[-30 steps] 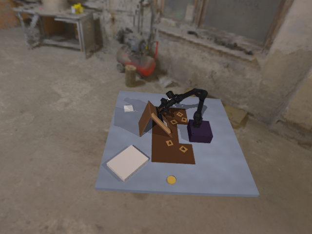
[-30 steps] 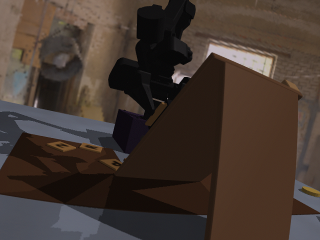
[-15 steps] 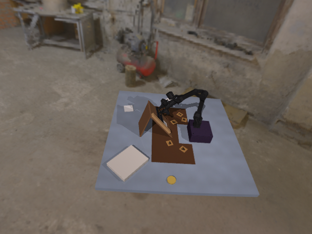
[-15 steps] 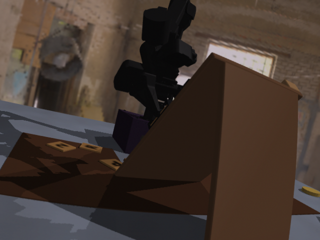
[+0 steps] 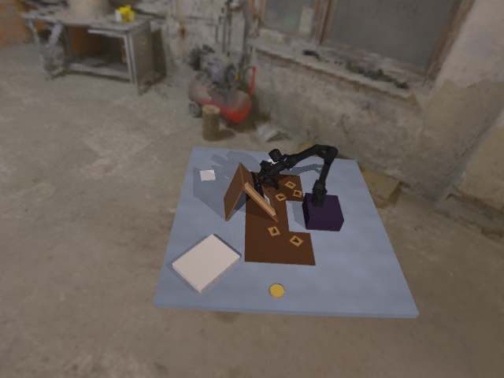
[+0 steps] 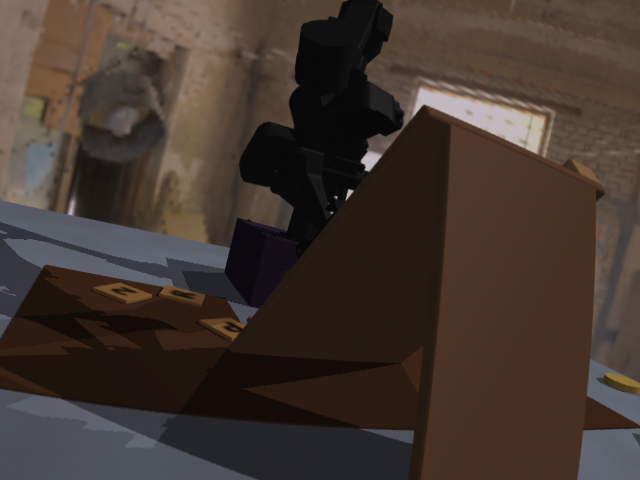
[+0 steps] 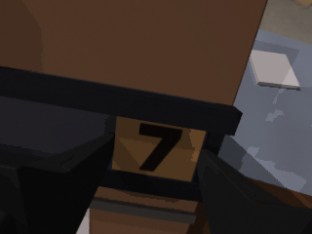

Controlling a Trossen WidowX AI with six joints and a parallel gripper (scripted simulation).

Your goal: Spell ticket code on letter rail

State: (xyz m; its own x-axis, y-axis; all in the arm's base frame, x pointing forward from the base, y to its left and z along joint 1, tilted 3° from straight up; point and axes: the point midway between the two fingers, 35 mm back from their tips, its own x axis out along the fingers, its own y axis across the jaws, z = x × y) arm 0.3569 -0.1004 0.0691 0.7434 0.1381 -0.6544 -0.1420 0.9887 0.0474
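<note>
Right now my gripper tip is 80 mm to the right of the white ticket, 80 mm above it and 70 mm past it. Round my gripper tip: yellow disc 650 mm to the left, 150 mm below, 120 mm behind; then brown mat 180 mm behind, 160 mm below, 100 mm to the left.
</note>
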